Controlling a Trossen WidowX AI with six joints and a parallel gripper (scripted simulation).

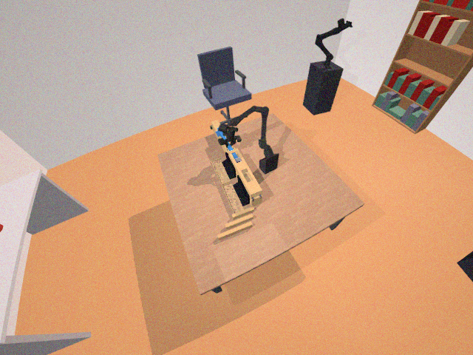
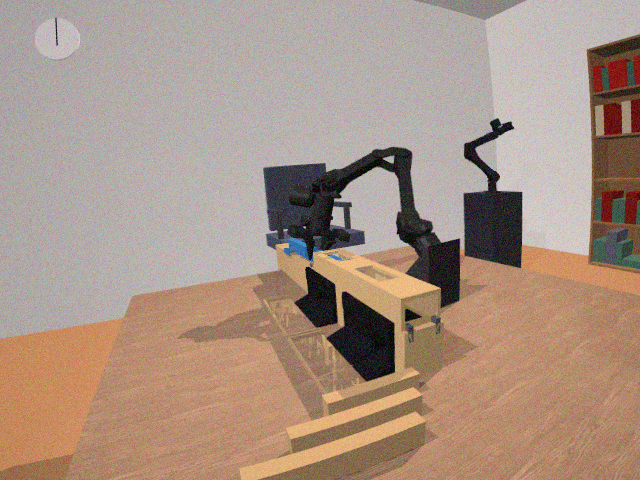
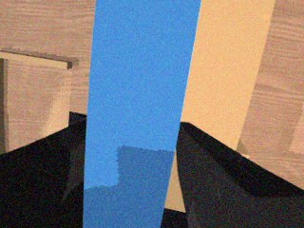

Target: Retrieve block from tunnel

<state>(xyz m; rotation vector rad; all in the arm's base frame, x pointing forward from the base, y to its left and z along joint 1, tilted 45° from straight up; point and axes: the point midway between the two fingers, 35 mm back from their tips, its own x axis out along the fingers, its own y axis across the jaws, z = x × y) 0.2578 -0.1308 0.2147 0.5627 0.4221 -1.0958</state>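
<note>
The tan covered tunnel lies 70 mm to the left of my gripper tip, 40 mm below it and 10 mm ahead of it. Also, from my gripper tip: small red block (240 mm to the left, 20 mm behind).
</note>
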